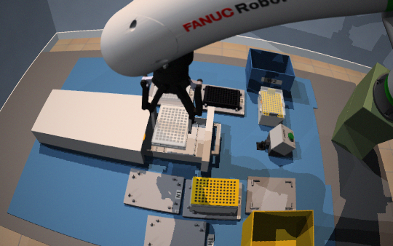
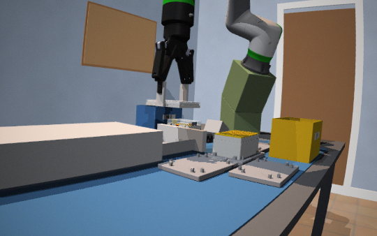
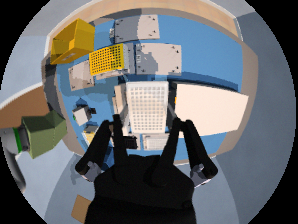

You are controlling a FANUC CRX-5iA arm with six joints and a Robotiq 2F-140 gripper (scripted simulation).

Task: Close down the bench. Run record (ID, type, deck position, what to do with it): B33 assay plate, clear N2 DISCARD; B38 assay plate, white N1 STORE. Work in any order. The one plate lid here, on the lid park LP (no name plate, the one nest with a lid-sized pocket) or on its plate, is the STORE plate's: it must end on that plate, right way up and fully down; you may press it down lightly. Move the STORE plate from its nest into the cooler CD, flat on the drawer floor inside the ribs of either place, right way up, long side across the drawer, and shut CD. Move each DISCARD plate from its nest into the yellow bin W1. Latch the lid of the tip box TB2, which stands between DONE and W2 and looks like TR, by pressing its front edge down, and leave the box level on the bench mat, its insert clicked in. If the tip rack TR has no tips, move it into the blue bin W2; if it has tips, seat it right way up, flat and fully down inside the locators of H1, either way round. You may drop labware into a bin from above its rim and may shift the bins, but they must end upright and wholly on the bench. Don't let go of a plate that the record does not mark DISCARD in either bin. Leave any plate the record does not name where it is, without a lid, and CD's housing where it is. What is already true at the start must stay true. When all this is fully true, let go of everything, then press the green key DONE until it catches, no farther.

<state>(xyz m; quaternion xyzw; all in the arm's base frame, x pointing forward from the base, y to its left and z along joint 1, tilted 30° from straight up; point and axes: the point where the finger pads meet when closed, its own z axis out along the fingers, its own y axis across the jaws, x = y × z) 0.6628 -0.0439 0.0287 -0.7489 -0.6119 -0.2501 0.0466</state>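
Now: the cooler drawer 14 cm below my hand, 5 cm to the right of it and 2 cm ahead of it. The rest, counted from my hand: cooler CD 15 cm ahead, 13 cm below, 7 cm to the right; then clear plate 25 cm to the right, 15 cm below, 2 cm ahead; then tip rack TR 15 cm to the left, 12 cm behind, 11 cm below.
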